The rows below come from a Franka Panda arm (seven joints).
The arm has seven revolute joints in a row. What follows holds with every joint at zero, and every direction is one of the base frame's. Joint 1 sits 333 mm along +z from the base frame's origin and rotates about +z. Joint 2 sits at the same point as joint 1 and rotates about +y. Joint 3 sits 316 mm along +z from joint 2 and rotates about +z. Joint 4 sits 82.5 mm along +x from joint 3 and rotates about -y. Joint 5 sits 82.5 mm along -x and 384 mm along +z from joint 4 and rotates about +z. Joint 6 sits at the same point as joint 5 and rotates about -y. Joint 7 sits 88 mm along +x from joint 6 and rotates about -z. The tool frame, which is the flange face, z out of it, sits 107 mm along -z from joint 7; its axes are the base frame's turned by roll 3.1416, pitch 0 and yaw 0 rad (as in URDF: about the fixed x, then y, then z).
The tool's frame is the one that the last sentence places.
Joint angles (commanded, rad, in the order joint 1, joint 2, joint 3, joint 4, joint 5, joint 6, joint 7), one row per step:
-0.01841 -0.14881 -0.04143 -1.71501 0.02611 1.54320 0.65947
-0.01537 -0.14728 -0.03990 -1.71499 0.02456 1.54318 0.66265
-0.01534 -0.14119 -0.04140 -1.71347 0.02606 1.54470 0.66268
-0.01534 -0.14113 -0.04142 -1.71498 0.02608 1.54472 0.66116
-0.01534 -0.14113 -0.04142 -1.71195 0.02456 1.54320 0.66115
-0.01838 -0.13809 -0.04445 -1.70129 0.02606 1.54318 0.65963
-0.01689 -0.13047 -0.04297 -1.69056 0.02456 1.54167 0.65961
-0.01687 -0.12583 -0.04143 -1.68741 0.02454 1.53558 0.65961
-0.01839 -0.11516 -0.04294 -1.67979 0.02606 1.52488 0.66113
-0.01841 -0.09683 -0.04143 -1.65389 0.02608 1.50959 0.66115
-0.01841 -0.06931 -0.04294 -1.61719 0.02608 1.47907 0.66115
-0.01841 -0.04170 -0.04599 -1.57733 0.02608 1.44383 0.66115
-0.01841 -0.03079 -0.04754 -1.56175 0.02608 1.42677 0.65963
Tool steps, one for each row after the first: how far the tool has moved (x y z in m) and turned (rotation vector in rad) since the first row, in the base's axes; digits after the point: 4 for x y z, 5 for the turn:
0.0006 0.0022 -0.0008 -0.00182 0.00173 0.00137
0.0026 0.0015 -0.0030 -0.00018 0.00470 -0.00017
0.0025 0.0015 -0.0037 -0.00003 0.00619 0.00134
0.0024 0.0013 -0.0024 -0.00164 0.00477 0.00138
0.0035 -0.0017 0.0010 -0.00026 -0.00296 -0.00320
0.0059 -0.0004 0.0020 -0.00237 -0.00445 -0.00025
0.0068 0.0004 0.0006 -0.00234 0.00312 0.00147
0.0089 -0.0010 -0.0022 -0.00030 0.01682 -0.00275
0.0133 -0.0002 -0.0008 -0.00077 0.02455 -0.00094
0.0189 -0.0010 -0.0005 -0.00053 0.04588 -0.00166
0.0239 -0.0026 0.0005 -0.00014 0.06886 -0.00378
0.0255 -0.0033 0.0006 0.00030 0.08119 -0.00336

